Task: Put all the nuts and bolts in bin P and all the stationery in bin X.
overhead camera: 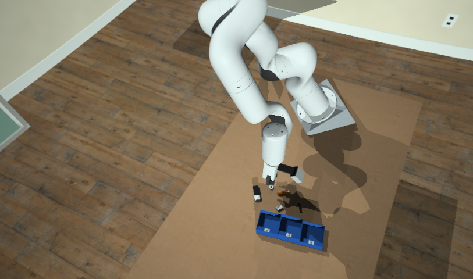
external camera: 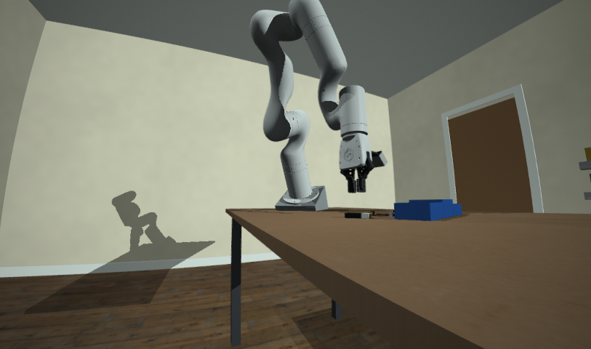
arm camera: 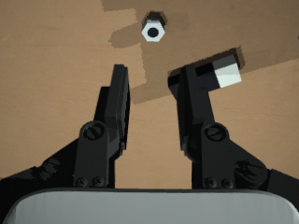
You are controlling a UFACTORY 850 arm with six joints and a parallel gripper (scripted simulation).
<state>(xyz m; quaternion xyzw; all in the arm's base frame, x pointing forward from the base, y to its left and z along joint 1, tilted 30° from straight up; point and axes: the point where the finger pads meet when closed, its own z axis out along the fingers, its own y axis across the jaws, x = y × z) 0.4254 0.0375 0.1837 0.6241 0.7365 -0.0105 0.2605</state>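
My hand is 90 mm above the nut. Round my hand: black bolt (30 mm ahead, 140 mm to the left, 80 mm below); black-and-white block (60 mm ahead, 40 mm to the right, 80 mm below); orange cylinder (60 mm to the left, 80 mm below).
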